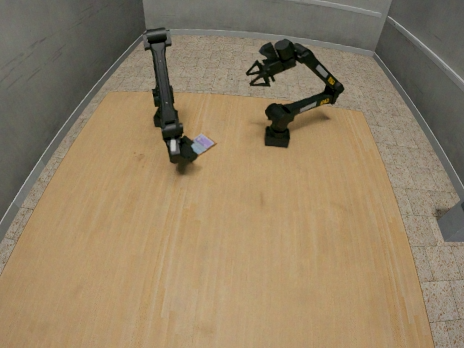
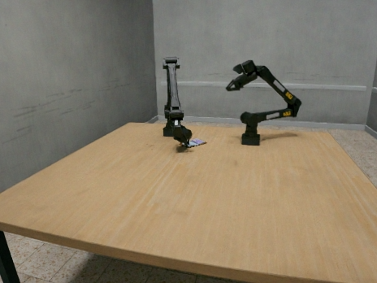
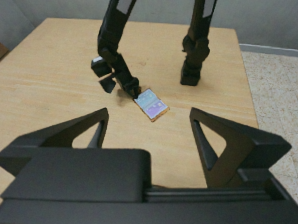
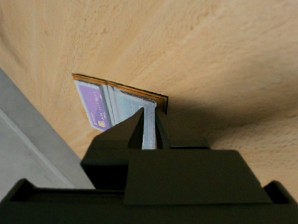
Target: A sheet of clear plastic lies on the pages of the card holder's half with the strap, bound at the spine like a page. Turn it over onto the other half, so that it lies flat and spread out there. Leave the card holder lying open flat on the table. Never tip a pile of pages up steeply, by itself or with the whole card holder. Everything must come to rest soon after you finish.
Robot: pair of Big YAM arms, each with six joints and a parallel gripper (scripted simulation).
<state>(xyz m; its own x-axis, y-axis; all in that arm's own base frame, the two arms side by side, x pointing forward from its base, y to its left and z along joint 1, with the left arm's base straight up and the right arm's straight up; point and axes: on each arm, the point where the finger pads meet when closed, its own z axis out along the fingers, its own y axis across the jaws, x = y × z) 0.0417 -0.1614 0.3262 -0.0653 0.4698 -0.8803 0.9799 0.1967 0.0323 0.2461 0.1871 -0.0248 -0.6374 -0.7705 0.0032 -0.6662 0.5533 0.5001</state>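
My right hand is 40 mm to the left of the brown strap.
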